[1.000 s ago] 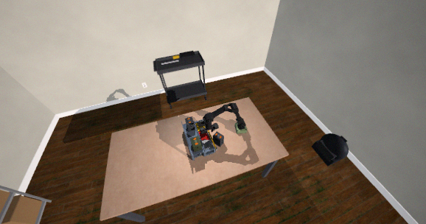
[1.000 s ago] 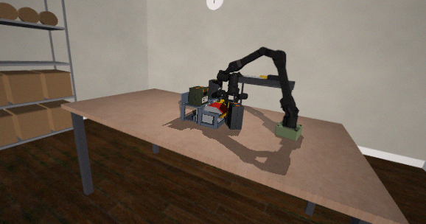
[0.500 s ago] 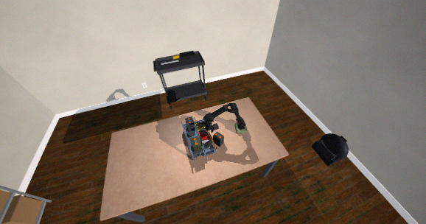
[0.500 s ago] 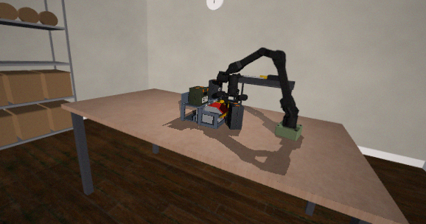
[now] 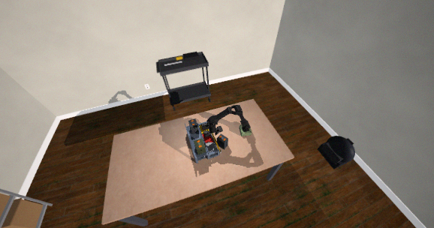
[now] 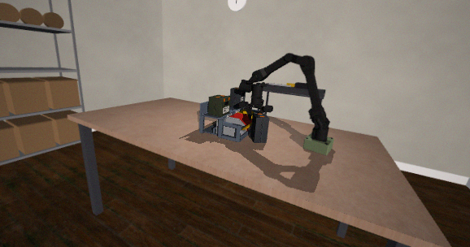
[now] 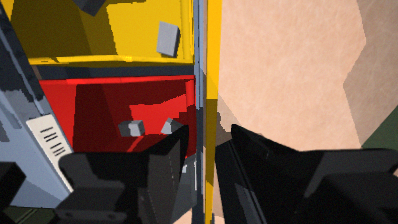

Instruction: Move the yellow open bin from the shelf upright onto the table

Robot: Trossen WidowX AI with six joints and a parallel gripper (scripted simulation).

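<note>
The yellow bar lies 40 mm below my hand. Also, from my hand: yellow open bin (90 mm ahead, 100 mm to the right, 60 mm below); red bin (80 mm ahead, 10 mm to the left, 60 mm below); black box (70 mm behind, 90 mm to the left, 30 mm below).
</note>
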